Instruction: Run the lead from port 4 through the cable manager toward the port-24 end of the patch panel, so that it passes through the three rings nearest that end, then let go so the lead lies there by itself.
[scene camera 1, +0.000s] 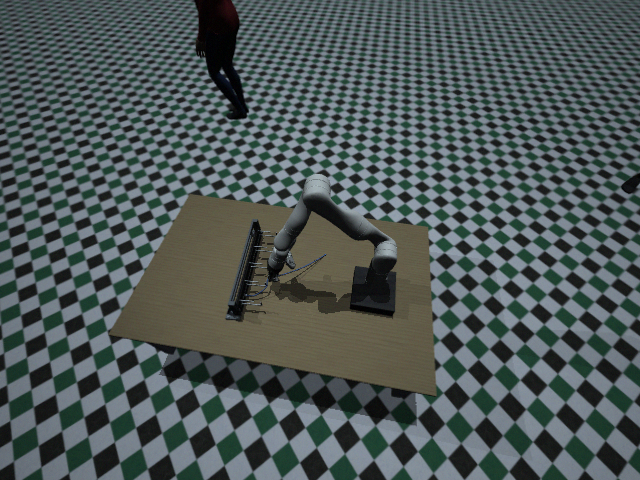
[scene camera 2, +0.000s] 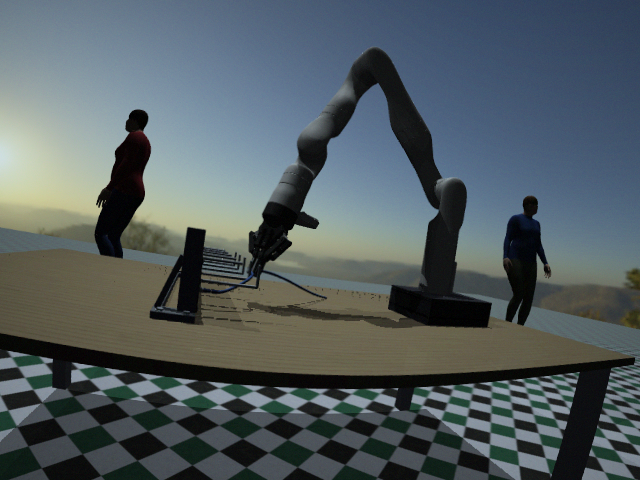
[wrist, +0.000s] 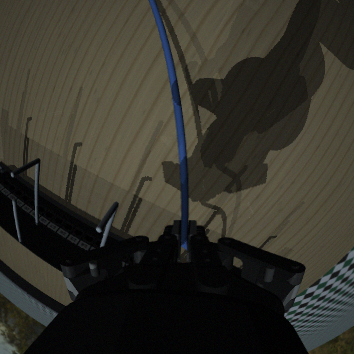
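Observation:
The black patch panel (scene camera 1: 244, 268) (scene camera 2: 192, 273) (wrist: 55, 227) stands upright on the table, with thin metal rings (scene camera 1: 255, 304) (wrist: 36, 195) of the cable manager sticking out towards the arm. The blue lead (scene camera 1: 305, 265) (scene camera 2: 294, 283) (wrist: 179, 120) comes out near the panel's front end in scene camera 1, rises to my gripper (scene camera 1: 272, 279) (scene camera 2: 254, 269) (wrist: 184, 229) and trails beyond it towards the robot base. My gripper is shut on the lead, above the table beside the rings' outer ends. The rings through which the lead passes are too small to tell.
The robot base (scene camera 1: 373, 303) (scene camera 2: 439, 310) stands on the table (scene camera 1: 310, 335) (scene camera 2: 310, 351), right of the panel in both scene views. A person in red (scene camera 1: 219, 41) (scene camera 2: 129, 165) and a person in blue (scene camera 2: 523, 248) are beyond the table.

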